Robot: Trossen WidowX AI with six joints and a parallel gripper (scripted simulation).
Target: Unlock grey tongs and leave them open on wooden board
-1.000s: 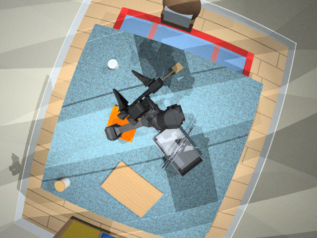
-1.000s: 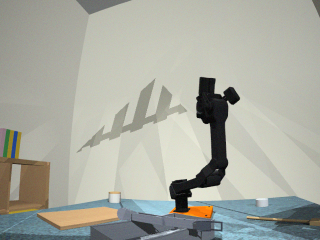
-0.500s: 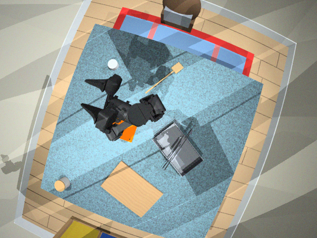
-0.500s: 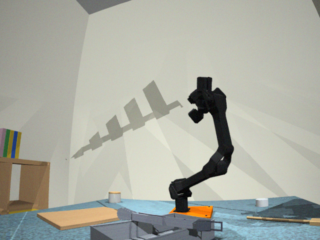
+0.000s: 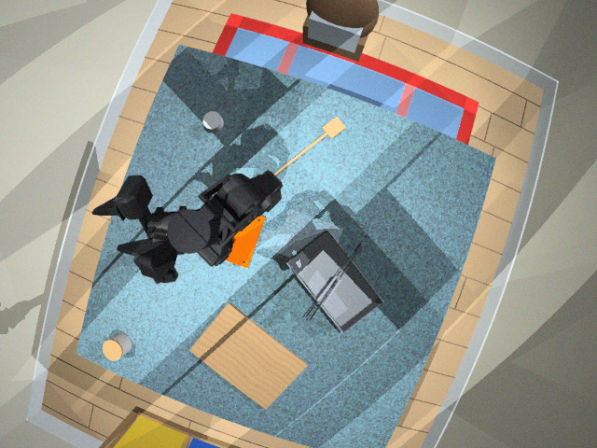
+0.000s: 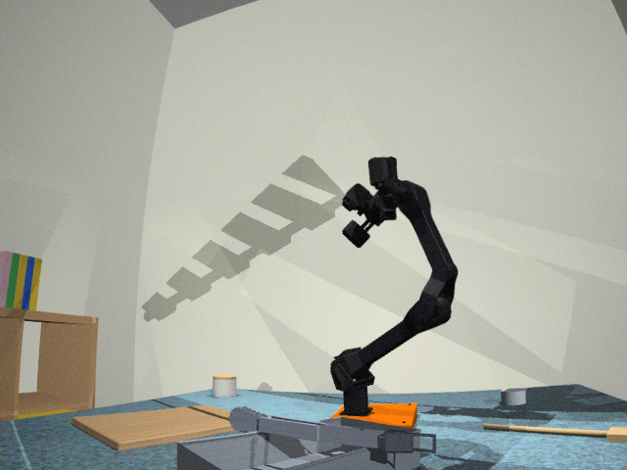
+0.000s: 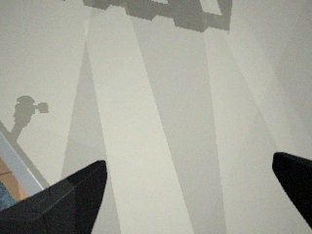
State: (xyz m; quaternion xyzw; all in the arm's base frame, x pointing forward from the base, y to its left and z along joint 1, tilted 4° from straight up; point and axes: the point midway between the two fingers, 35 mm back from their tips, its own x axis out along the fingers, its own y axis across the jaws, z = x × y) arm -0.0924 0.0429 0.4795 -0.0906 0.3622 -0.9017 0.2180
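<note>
Right now my gripper tip is 49 cm short of the grey roasting tin, 3 cm to the right of it and 48 cm above it. Round my gripper tip: white cylinder: 13 cm behind, 35 cm to the left, 49 cm below; wood-topped canister: 12 cm behind, 55 cm to the right, 47 cm below; wooden board: 34 cm ahead, 36 cm to the right, 50 cm below.
</note>
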